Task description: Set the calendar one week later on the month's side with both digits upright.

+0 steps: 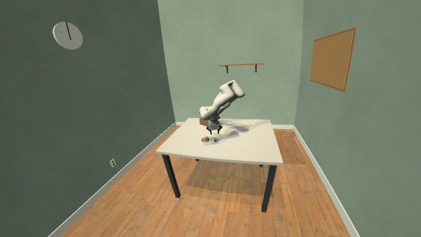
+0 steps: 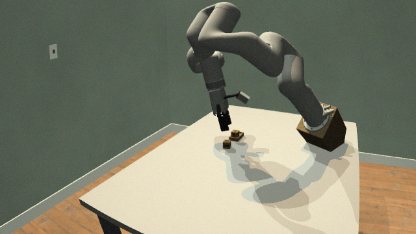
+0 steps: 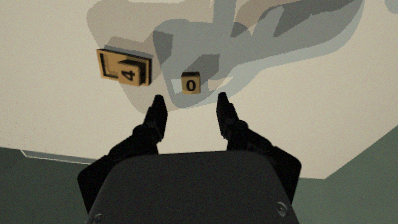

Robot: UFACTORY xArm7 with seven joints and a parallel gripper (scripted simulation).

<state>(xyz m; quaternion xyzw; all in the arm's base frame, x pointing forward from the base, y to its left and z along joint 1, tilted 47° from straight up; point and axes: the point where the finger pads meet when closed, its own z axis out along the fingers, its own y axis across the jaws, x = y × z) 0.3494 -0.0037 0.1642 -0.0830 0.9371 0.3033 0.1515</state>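
Now: the digit cube 9 cm below my hand. From my hand the other things lie so: wooden calendar tray 11 cm to the right, 10 cm below.
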